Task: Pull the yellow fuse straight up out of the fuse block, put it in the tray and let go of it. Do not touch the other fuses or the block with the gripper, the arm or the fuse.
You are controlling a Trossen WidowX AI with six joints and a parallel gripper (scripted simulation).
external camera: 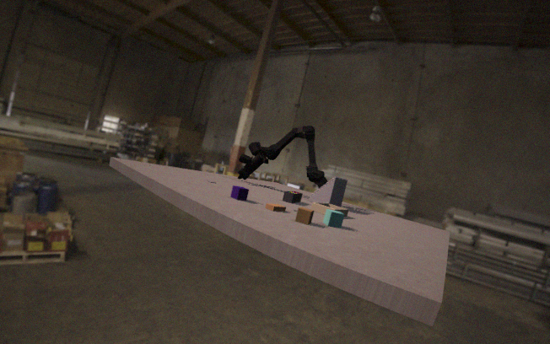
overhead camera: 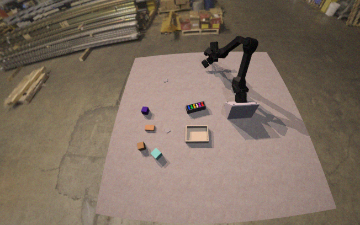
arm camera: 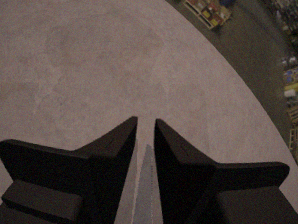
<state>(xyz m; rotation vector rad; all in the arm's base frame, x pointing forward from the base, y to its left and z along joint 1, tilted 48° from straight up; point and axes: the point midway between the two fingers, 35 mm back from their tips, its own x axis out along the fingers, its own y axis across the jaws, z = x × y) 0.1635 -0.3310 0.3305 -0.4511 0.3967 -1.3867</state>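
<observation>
The yellow fuse lies 500 mm to the left of my gripper tip, 130 mm ahead of it and 10 mm above it. Also, from my gripper tip: beige tray: 690 mm to the left, 110 mm ahead, 10 mm below.
</observation>
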